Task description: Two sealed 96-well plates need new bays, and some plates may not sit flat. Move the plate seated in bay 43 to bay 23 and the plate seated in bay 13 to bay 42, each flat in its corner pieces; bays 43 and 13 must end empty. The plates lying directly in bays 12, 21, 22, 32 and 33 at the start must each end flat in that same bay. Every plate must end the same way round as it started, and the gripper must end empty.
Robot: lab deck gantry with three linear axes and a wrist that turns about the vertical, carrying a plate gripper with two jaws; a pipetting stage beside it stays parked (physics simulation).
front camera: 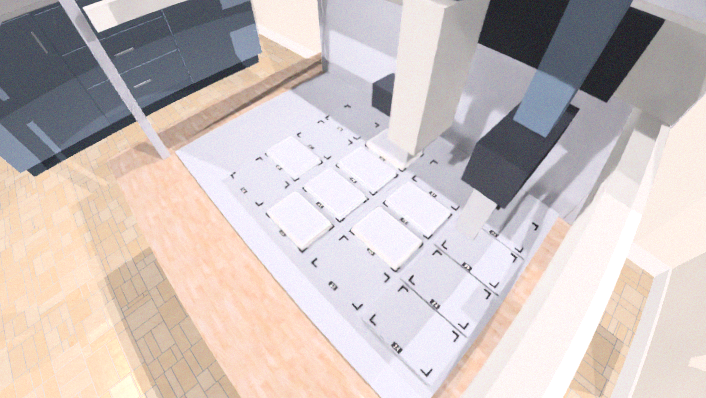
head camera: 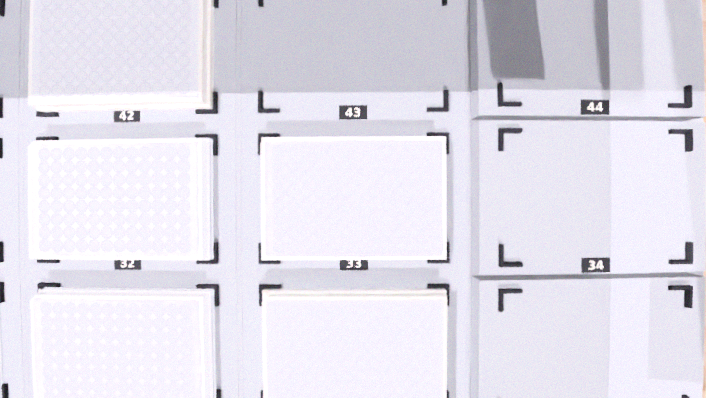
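Pixels of known places: gripper, between the fingertips: [front camera: 478,216]; robot's base, origin of its link: [front camera: 232,175].
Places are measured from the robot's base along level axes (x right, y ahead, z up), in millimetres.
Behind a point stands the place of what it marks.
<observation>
White plates lie in bay 42 [front camera: 384,142] {x -355, y 200, z 14 mm} [head camera: 117,50] {x -359, y 231, z 14 mm}, bay 32 [front camera: 367,169] {x -252, y 236, z 14 mm} [head camera: 115,200] {x -256, y 230, z 14 mm}, bay 33 [front camera: 418,207] {x -253, y 396, z 14 mm} [head camera: 353,197] {x -258, y 392, z 14 mm}, bay 22 [front camera: 336,193] {x -147, y 238, z 14 mm} [head camera: 120,345] {x -157, y 232, z 14 mm}, bay 23 [front camera: 386,237] {x -144, y 397, z 14 mm} [head camera: 355,345] {x -158, y 393, z 14 mm}, bay 12 [front camera: 300,220] {x -41, y 238, z 14 mm} and bay 21 [front camera: 293,157] {x -146, y 74, z 14 mm}. They look flat; a slight tilt would be hard to tell. Bay 43 [head camera: 352,50] {x -362, y 392, z 0 mm} and bay 13 [front camera: 350,272] {x -40, y 396, z 0 mm} are empty. My gripper [front camera: 486,224] {x -212, y 522, z 160 mm} hangs above the deck, right of the plates in the front view, open and empty; its far jaw is mostly hidden. The gripper does not show in the head view.
The pale pipetting stage [front camera: 422,75] stands behind and partly hides the bay 42 plate. Bay 44 [head camera: 565,55] {x -353, y 536, z 15 mm} and bay 34 [head camera: 550,200] {x -255, y 524, z 14 mm} lie beyond a low ridge to the right. A pale wall [front camera: 565,300] {x -4, y 615, z 400 mm} runs along the deck's right side in the front view.
</observation>
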